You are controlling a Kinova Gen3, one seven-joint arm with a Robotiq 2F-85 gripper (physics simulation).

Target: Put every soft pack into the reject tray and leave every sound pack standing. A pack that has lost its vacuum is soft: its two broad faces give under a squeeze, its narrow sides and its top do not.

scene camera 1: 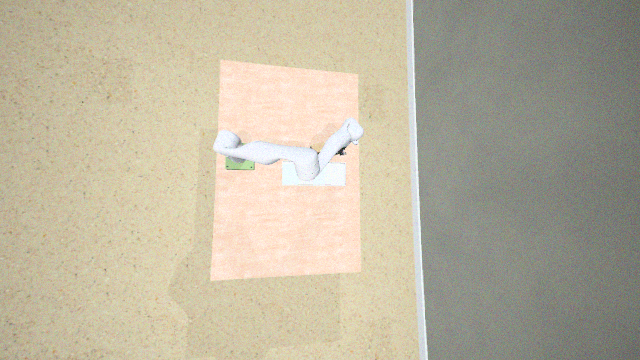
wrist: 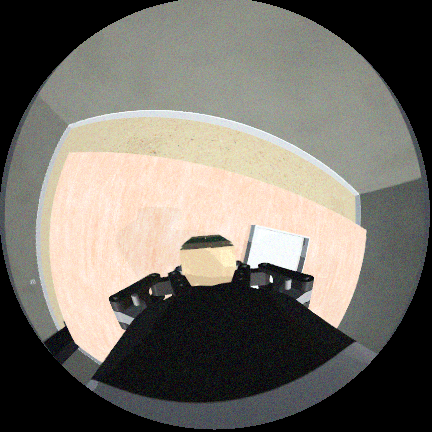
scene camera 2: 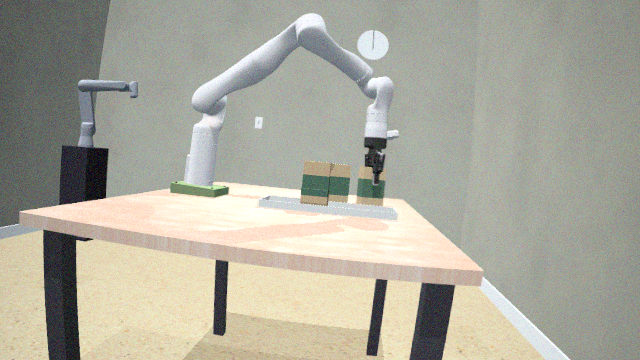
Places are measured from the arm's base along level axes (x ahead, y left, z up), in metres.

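Pixels of known places: gripper, fingertip midpoint: [scene camera 2: 372, 185]; arm's base at its link origin: [scene camera 2: 199, 184].
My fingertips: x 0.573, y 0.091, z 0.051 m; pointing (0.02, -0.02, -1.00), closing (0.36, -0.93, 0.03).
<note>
For each thing: its top centre in the pictures, then the offset to it from my fingertips. "*": a spot on its surface instead. Level surfaces: height alone.
- tan pack with a dark green band, top centre: [wrist: 214, 291] [scene camera 2: 373, 167] dx -0.004, dy -0.002, dz +0.059 m
- light reject tray at a spot on its surface: [wrist: 304, 254] [scene camera 2: 383, 212] * dx +0.043, dy -0.220, dz -0.064 m
- table at its surface level: dz -0.082 m
My gripper [scene camera 2: 376, 183] [wrist: 208, 266] is shut on a tan pack with a dark green band [scene camera 2: 364, 191] [wrist: 207, 262], with one finger on each side. The held pack is upright behind the right end of the reject tray, its foot partly hidden by the tray's wall. Whether its faces give cannot be told from these views. Two similar packs, a nearer one [scene camera 2: 315, 186] and one beside it [scene camera 2: 340, 188], stand upright behind the tray, left of the gripper. The light reject tray [scene camera 1: 333, 184] [scene camera 2: 387, 214] [wrist: 304, 254] shows no pack in its visible part.
My arm crosses above the tray in the scene camera 1 view and hides part of it. The arm's green base plate [scene camera 1: 241, 165] [scene camera 2: 200, 190] is at the table's left. A second, grey arm [scene camera 2: 86, 112] stands on a black pedestal [scene camera 2: 82, 175] beyond the table [scene camera 1: 285, 235] [scene camera 2: 200, 235].
</note>
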